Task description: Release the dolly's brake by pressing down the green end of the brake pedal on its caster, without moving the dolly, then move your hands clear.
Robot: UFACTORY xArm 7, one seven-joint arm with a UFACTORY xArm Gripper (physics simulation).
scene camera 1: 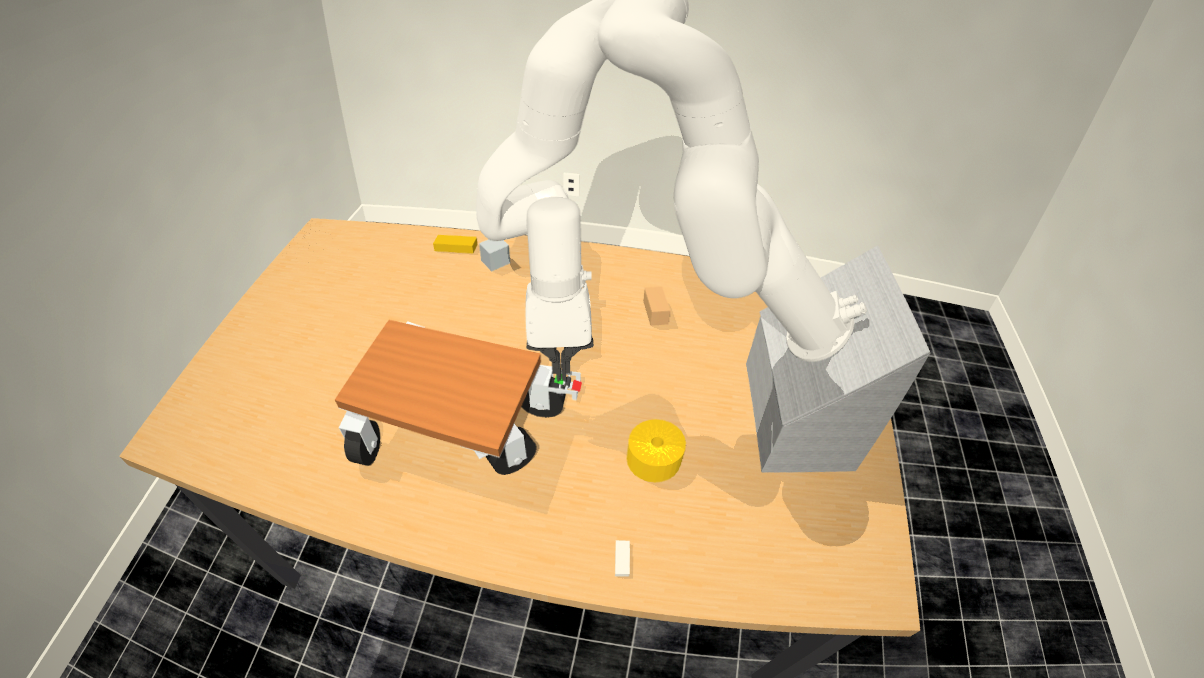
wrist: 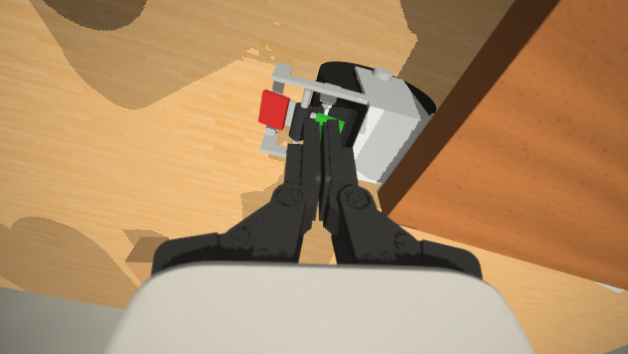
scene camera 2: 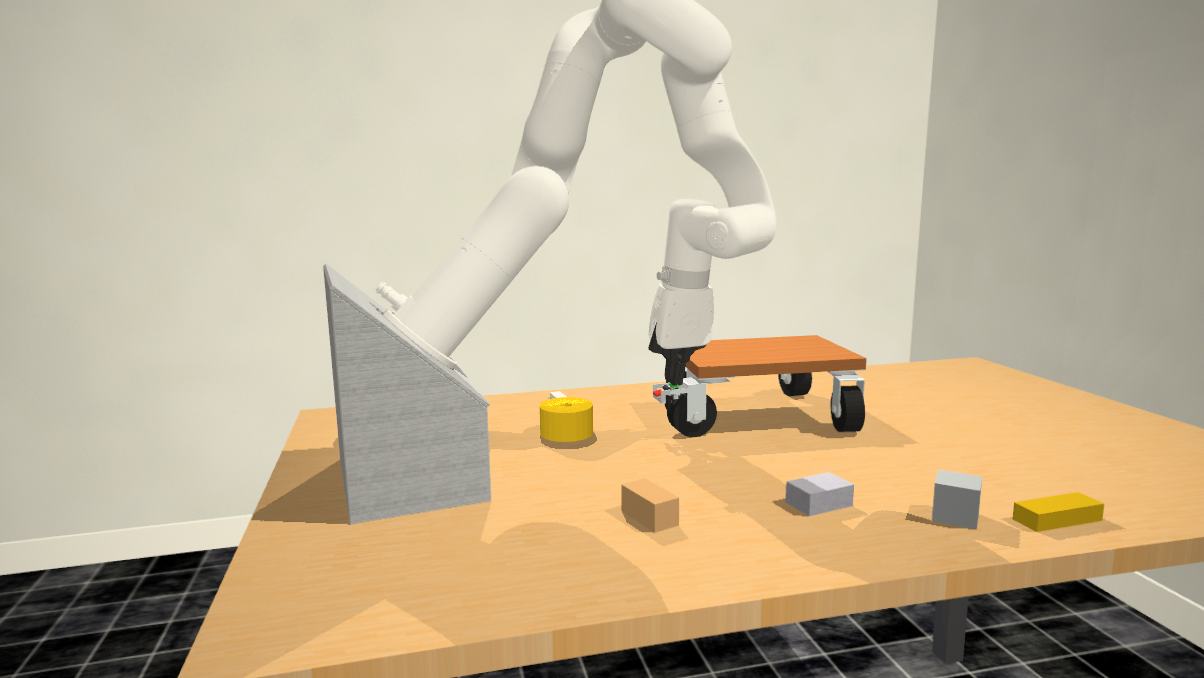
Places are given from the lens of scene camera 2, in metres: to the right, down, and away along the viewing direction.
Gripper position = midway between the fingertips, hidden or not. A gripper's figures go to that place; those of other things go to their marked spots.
my gripper (scene camera 2: 673, 382): 0.12, 0.07, 1.31
yellow cylinder (scene camera 2: 567, 419): -0.06, 0.14, 1.30
tan block (scene camera 2: 657, 509): 0.07, 0.21, 0.97
dolly (scene camera 2: 692, 412): 0.15, 0.12, 1.31
The marked spots on the tan block and the yellow cylinder are 0.36 m apart.
